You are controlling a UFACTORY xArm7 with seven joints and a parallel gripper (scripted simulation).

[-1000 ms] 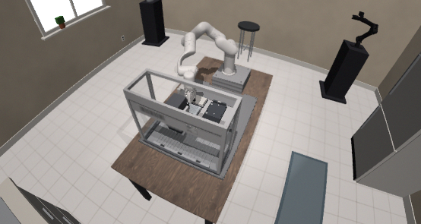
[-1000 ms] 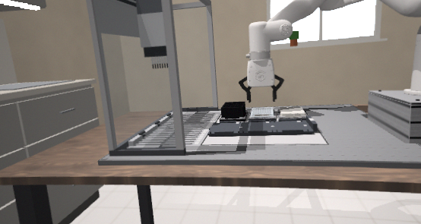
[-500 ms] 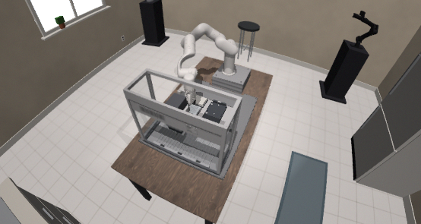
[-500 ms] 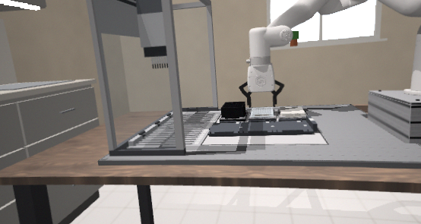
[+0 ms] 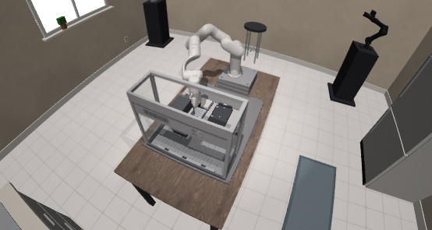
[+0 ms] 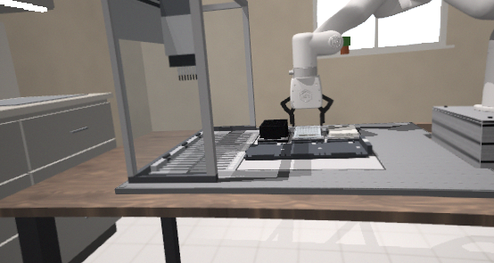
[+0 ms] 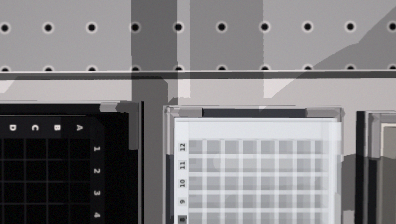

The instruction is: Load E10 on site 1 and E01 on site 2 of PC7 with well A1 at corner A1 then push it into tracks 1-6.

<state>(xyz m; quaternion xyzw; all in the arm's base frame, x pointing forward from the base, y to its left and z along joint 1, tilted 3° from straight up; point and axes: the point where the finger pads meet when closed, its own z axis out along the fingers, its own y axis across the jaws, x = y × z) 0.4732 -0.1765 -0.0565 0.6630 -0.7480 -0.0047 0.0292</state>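
The white 96-well plate E01 lies 30 mm below my hand. Also, from my hand: A1 tag (50 mm ahead, 60 mm to the left, 40 mm below); black deep-well block E07 (110 mm ahead, 20 mm to the right, 20 mm below); nest S2 (40 mm below).
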